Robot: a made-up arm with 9 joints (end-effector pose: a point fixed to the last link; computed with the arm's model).
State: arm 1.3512 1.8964 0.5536 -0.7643 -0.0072 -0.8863 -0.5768 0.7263 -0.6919
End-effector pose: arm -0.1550 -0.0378 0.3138 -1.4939 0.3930 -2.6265
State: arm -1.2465 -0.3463 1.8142 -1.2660 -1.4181 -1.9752 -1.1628 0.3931 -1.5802
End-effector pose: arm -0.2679 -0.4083 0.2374 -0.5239 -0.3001 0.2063
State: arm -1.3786 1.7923 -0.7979 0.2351 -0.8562 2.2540 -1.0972 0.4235 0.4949
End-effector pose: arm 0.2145 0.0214 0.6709 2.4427 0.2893 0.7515
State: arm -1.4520 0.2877 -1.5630 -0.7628 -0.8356 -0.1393 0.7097 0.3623 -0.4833
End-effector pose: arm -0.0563 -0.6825 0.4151 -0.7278 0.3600 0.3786
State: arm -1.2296 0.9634 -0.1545 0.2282 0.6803 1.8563 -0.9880 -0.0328 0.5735
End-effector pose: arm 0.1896 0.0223 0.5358 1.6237 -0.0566 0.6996
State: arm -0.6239 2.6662 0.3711 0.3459 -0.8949 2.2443 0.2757 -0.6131 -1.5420
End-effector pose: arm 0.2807 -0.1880 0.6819 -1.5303 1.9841 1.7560
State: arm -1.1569 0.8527 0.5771 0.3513 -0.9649 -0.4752 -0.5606 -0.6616 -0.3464
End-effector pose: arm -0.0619 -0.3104 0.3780 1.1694 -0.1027 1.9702
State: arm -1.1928 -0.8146 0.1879 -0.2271 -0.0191 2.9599 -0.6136 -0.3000 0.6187
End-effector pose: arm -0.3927 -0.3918 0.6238 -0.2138 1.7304 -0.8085
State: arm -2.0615 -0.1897 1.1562 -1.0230 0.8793 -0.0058 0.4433 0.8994 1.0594
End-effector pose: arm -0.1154 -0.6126 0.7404 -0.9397 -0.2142 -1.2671
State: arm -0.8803 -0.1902 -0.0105 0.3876 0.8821 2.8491 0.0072 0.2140 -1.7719
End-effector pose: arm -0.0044 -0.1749 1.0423 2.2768 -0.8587 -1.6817
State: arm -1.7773 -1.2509 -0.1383 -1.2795 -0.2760 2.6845 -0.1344 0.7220 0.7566
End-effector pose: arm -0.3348 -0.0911 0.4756 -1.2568 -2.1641 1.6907
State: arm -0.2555 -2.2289 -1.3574 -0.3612 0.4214 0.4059 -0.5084 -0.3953 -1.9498
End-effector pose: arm 0.2095 -0.3335 0.5342 -0.6756 2.2468 -1.7241
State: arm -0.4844 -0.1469 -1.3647 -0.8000 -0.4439 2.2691 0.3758 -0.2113 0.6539
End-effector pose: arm -0.2437 -0.4166 0.6319 -0.8268 -2.1402 -2.1287
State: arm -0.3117 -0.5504 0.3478 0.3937 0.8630 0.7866 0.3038 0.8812 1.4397
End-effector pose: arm -0.4449 -0.0963 0.6705 -1.1692 -2.3882 -0.4637
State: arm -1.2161 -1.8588 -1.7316 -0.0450 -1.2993 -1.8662 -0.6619 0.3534 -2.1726
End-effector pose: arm -0.4303 -0.5186 0.4260 2.5331 0.0391 0.2107
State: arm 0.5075 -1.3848 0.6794 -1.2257 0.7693 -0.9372 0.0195 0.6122 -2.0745
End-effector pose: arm -0.2827 -0.4082 0.4603 -0.7375 -0.6837 0.5617
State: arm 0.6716 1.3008 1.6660 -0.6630 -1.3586 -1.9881 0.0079 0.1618 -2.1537
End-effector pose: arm -0.1657 -0.2315 0.4616 2.7005 0.1912 0.6514
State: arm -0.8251 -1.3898 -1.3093 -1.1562 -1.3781 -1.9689 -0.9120 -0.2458 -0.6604
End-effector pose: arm -0.2957 -0.6593 0.3791 -1.6984 -0.8189 -1.7700
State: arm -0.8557 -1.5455 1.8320 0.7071 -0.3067 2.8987 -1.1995 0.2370 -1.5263
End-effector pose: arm 0.1436 -0.6539 0.6280 -1.7013 -2.1133 0.7055
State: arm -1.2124 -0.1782 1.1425 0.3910 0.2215 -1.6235 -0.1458 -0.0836 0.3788
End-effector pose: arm -0.1965 -0.4946 0.3929 0.2407 1.3145 1.6988
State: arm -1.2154 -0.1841 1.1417 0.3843 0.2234 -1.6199 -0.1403 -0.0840 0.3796
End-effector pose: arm -0.1993 -0.4932 0.3917 0.2526 1.3126 1.6992
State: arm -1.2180 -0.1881 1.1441 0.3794 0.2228 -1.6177 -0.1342 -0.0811 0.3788
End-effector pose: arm -0.2017 -0.4908 0.3897 0.2635 1.3065 1.6972
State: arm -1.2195 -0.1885 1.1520 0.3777 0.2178 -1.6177 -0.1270 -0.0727 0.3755
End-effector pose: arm -0.2033 -0.4865 0.3865 0.2728 1.2940 1.6908
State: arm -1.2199 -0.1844 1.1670 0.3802 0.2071 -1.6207 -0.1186 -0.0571 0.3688
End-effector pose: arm -0.2040 -0.4799 0.3817 0.2799 1.2729 1.6786
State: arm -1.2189 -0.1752 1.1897 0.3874 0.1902 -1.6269 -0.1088 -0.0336 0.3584
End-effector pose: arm -0.2035 -0.4706 0.3752 0.2853 1.2427 1.6595
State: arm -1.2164 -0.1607 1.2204 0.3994 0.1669 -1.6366 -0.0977 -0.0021 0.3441
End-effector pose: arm -0.2017 -0.4582 0.3673 0.2896 1.2033 1.6327
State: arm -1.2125 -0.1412 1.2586 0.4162 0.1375 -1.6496 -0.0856 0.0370 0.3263
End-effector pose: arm -0.1985 -0.4425 0.3581 0.2938 1.1552 1.5977
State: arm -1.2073 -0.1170 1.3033 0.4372 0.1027 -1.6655 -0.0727 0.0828 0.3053
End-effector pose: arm -0.1940 -0.4237 0.3482 0.2994 1.1002 1.5539
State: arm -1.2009 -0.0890 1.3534 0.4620 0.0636 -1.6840 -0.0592 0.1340 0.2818
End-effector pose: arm -0.1879 -0.4019 0.3381 0.3070 1.0401 1.5013
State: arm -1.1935 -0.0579 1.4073 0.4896 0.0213 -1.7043 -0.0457 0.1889 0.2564
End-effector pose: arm -0.1803 -0.3777 0.3285 0.3176 0.9773 1.4406
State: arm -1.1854 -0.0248 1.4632 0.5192 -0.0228 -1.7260 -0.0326 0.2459 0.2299
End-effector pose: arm -0.1713 -0.3519 0.3196 0.3307 0.9144 1.3726
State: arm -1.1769 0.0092 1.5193 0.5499 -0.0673 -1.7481 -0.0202 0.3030 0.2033
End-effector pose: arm -0.1611 -0.3254 0.3120 0.3460 0.8540 1.2994
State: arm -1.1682 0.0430 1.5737 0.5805 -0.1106 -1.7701 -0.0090 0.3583 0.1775
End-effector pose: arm -0.1499 -0.2995 0.3058 0.3621 0.7985 1.2235
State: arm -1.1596 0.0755 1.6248 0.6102 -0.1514 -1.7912 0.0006 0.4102 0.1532
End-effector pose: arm -0.1381 -0.2753 0.3009 0.3777 0.7492 1.1478
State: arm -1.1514 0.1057 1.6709 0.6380 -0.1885 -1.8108 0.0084 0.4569 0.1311
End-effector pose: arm -0.1263 -0.2538 0.2973 0.3917 0.7069 1.0758
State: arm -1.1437 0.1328 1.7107 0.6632 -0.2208 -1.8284 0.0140 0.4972 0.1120
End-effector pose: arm -0.1149 -0.2358 0.2946 0.4026 0.6722 1.0105
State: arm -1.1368 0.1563 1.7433 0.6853 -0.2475 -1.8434 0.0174 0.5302 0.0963
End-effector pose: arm -0.1046 -0.2217 0.2926 0.4098 0.6450 0.9549
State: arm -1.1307 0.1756 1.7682 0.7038 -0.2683 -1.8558 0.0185 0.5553 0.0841
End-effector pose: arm -0.0956 -0.2117 0.2911 0.4129 0.6243 0.9105
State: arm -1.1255 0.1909 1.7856 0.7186 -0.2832 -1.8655 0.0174 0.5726 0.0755
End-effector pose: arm -0.0883 -0.2057 0.2900 0.4120 0.6098 0.8783
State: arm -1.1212 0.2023 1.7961 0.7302 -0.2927 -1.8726 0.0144 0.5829 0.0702
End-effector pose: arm -0.0826 -0.2030 0.2891 0.4073 0.6001 0.8578
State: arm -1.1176 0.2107 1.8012 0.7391 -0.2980 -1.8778 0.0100 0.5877 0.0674
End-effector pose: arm -0.0783 -0.2031 0.2884 0.3998 0.5942 0.8465
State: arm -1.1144 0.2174 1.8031 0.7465 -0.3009 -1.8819 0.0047 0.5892 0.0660
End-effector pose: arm -0.0747 -0.2046 0.2879 0.3905 0.5904 0.8406
